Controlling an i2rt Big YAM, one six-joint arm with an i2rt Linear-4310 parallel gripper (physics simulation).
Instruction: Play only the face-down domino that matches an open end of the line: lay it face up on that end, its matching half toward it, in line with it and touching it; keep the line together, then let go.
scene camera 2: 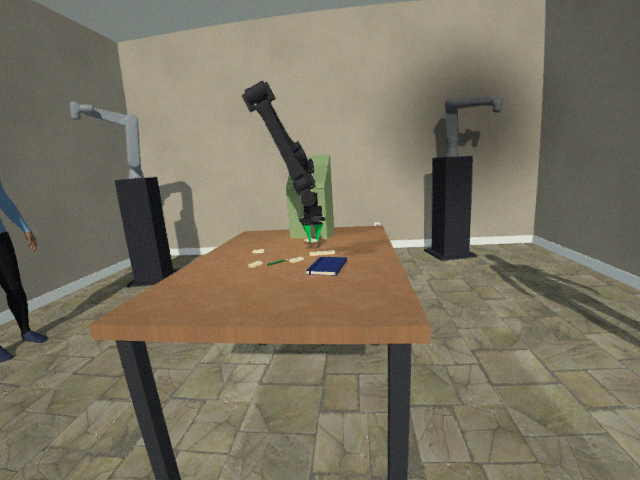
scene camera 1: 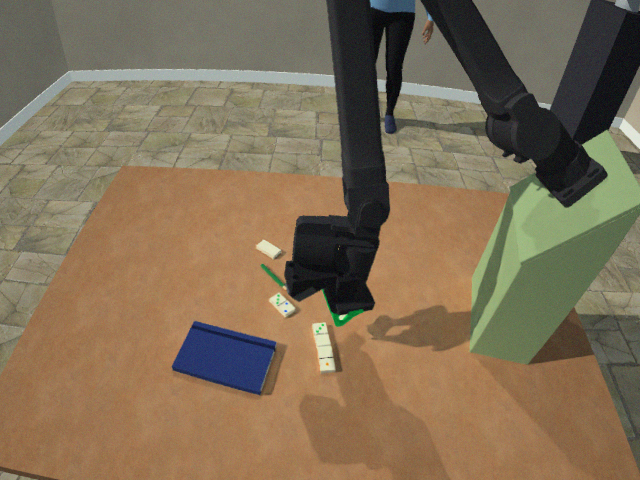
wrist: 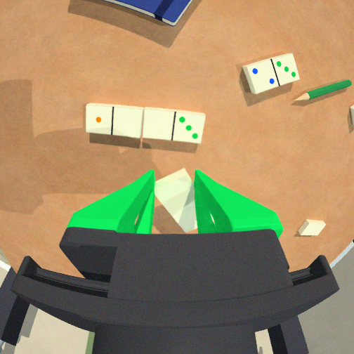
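Pixels of known places: gripper, fingertip midpoint: (scene camera 2: 313, 241) (scene camera 1: 336, 318); arm's base at its link origin: (scene camera 1: 571, 177).
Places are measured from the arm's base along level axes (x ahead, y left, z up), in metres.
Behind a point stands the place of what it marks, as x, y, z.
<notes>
The line is two touching face-up dominoes: an orange-one/blank (scene camera 1: 326, 364) @(0.405, 0.071, -0.342) (wrist: 127, 121) and a blank/green-three (scene camera 1: 321, 338) @(0.403, 0.015, -0.342) (wrist: 159, 123), blanks together. A face-up blue-two/green-three domino (scene camera 1: 282, 304) @(0.465, -0.075, -0.341) (scene camera 2: 296, 259) @(0.478, -0.078, -0.342) (wrist: 265, 77) lies apart from the three end, askew, its two half nearer the line. My gripper (scene camera 2: 313, 241) @(0.375, 0.002, -0.301) (wrist: 174, 177) is shut on a plain-backed domino (wrist: 175, 200), tilted between the green fingertips, beside the line; its pips are hidden. Other face-down dominoes lie beyond the pencil (scene camera 1: 268, 249) @(0.477, -0.231, -0.341) (scene camera 2: 255, 264) @(0.491, -0.236, -0.343) and at the wrist view's right (wrist: 312, 227).
A green pencil (scene camera 1: 272, 276) @(0.476, -0.154, -0.345) (scene camera 2: 276, 262) @(0.477, -0.157, -0.347) (wrist: 327, 90) lies close to the two/three domino. A blue notebook (scene camera 1: 224, 357) @(0.585, 0.036, -0.337) (scene camera 2: 327, 265) @(0.608, 0.027, -0.337) (wrist: 172, 9) lies to one side of the line. A tall green block (scene camera 1: 547, 299) @(0.053, 0.123, -0.157) (scene camera 2: 324, 206) @(0.116, 0.087, -0.187) stands at the table's other side.
</notes>
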